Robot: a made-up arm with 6 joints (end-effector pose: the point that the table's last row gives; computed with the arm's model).
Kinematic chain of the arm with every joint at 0, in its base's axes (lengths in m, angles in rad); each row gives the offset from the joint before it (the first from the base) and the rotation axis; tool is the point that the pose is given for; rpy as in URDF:
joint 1: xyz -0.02 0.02 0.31 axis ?
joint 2: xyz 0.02 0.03 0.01 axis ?
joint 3: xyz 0.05 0 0.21 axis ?
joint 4: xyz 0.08 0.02 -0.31 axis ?
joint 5: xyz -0.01 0.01 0 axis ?
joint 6: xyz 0.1 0 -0.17 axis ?
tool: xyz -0.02 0.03 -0.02 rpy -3.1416 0 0
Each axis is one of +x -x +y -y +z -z.
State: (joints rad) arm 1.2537 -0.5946 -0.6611 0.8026 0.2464 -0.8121
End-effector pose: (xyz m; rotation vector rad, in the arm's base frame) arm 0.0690 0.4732 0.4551 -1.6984 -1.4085 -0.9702
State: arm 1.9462 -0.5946 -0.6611 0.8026 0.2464 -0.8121
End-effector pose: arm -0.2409 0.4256 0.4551 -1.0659 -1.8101 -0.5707
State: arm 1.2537 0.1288 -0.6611 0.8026 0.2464 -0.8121
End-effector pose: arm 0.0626 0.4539 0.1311 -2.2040 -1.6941 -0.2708
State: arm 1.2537 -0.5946 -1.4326 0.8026 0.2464 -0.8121
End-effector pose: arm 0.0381 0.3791 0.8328 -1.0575 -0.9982 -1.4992
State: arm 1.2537 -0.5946 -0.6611 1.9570 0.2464 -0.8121
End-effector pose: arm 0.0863 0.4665 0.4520 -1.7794 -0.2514 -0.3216
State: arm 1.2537 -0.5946 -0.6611 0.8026 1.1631 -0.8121
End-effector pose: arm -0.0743 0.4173 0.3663 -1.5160 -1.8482 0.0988
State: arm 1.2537 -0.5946 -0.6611 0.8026 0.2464 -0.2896
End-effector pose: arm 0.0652 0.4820 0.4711 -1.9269 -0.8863 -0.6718
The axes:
joint 1: +z
joint 2: +y
joint 3: +y
joint 4: -z
joint 5: +y
joint 6: -z

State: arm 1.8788 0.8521 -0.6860 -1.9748 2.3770 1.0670
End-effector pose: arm 0.0557 0.3561 0.1490 0.0031 0.9476 1.6036
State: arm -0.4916 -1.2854 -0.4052 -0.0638 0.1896 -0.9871
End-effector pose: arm 0.2962 -0.0802 0.5835 1.7189 0.4822 1.1874
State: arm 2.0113 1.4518 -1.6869 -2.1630 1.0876 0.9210
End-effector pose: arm -0.1448 0.4709 -0.1618 0.0128 2.2259 1.4128
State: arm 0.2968 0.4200 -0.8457 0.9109 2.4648 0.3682
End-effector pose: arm 0.1358 0.3148 0.2883 -1.3353 0.2049 2.4692
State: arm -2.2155 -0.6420 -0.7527 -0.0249 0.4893 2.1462
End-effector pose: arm -0.2628 -0.4044 0.5222 -1.5744 -2.2919 1.3505
